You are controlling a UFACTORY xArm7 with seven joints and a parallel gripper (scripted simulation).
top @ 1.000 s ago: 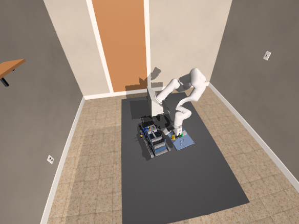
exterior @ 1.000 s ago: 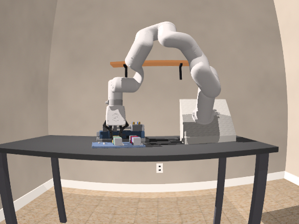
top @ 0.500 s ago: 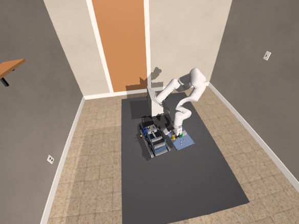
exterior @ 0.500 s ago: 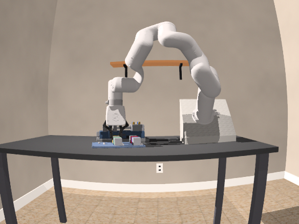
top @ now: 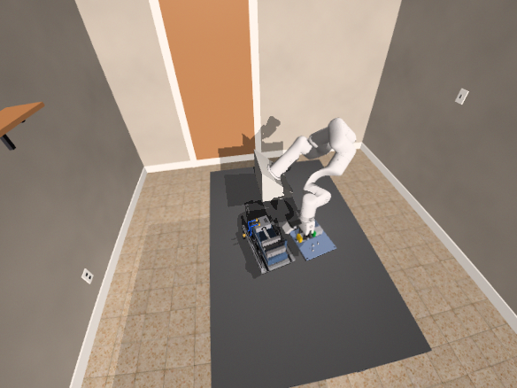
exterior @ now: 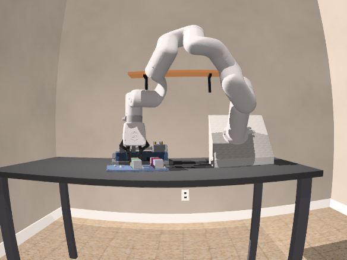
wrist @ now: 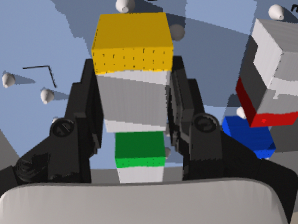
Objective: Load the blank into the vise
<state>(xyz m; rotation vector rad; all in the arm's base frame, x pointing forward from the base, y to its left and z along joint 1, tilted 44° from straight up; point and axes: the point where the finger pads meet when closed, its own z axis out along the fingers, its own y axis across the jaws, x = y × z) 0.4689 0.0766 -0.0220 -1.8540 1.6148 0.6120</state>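
My gripper is now 1 cm past the blue infeed plate, 5 cm to the right of it and 4 cm above it. Round my hand: green-end blank: 2 cm behind, 9 cm to the left, 2 cm below; then red-ended blank: 9 cm behind, 1 cm to the right, 2 cm below; then blue-end blank: 10 cm behind, 8 cm to the left, 2 cm below.
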